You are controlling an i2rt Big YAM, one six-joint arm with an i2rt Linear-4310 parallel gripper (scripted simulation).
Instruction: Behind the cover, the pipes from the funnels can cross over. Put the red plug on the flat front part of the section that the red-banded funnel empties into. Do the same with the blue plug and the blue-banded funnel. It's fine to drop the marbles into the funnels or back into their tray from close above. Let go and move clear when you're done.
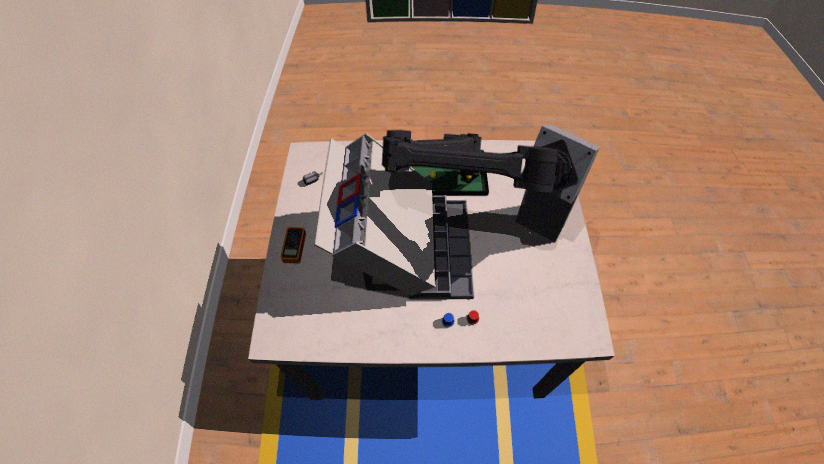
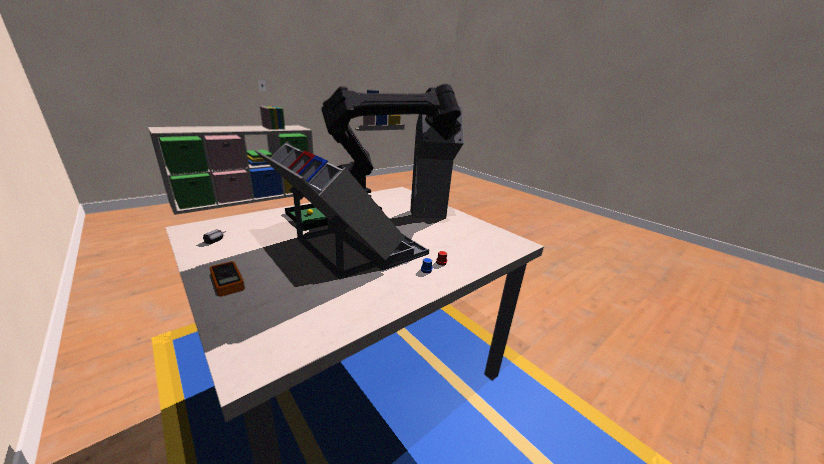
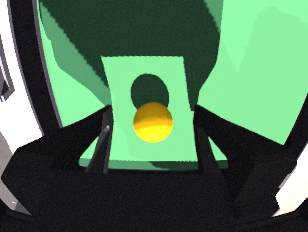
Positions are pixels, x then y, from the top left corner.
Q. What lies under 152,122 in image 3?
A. A yellow marble.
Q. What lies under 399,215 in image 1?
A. A sloped grey cover.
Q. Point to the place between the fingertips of the gripper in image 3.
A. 153,113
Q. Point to a green marble tray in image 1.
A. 448,182
